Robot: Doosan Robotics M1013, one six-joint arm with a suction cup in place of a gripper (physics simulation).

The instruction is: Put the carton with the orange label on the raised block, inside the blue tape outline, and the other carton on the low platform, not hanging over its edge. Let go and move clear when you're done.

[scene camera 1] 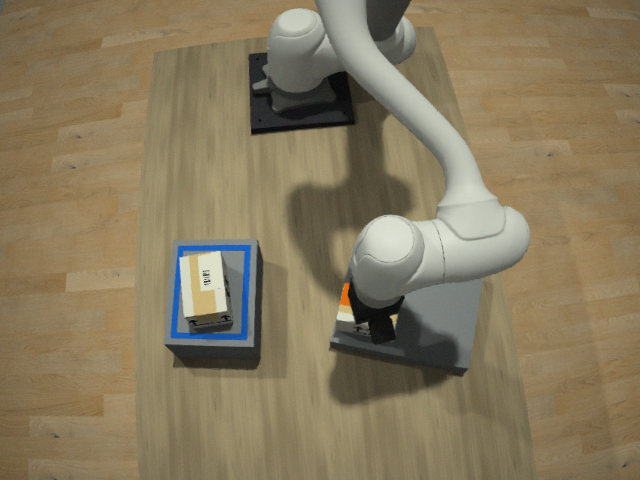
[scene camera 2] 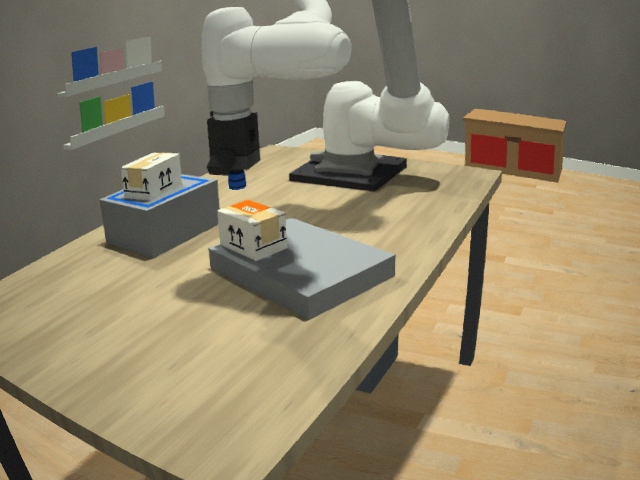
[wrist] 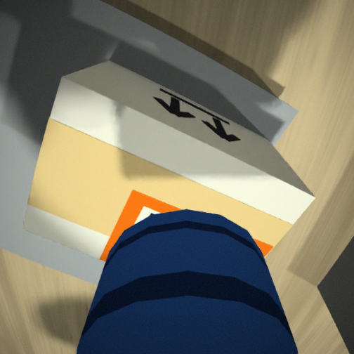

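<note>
The carton with the orange label (scene camera 1: 345,295) (scene camera 2: 251,230) (wrist: 75,165) stands upright on the low platform (scene camera 1: 454,315) (scene camera 2: 343,258) (wrist: 12,170), close to its left edge and corner, label up. The other carton (scene camera 1: 202,289) (scene camera 2: 150,175) stands on the raised block (scene camera 1: 217,352) (scene camera 2: 160,227), slightly turned, within the blue tape outline (scene camera 1: 247,289) and near its left strip. My suction cup (scene camera 2: 236,180) (wrist: 187,260) is open and holds nothing. It hangs above the orange-labelled carton with a gap below it in scene camera 2. The arm hides the cup and part of that carton in scene camera 1.
The arm's base plate (scene camera 1: 305,124) (scene camera 2: 336,179) stands at the back of the table (scene camera 1: 217,170) (scene camera 2: 144,335). The raised block is taller than the platform and stands left of it. A wooden cabinet (scene camera 2: 514,121) and wall shelves (scene camera 2: 116,126) are beyond the table.
</note>
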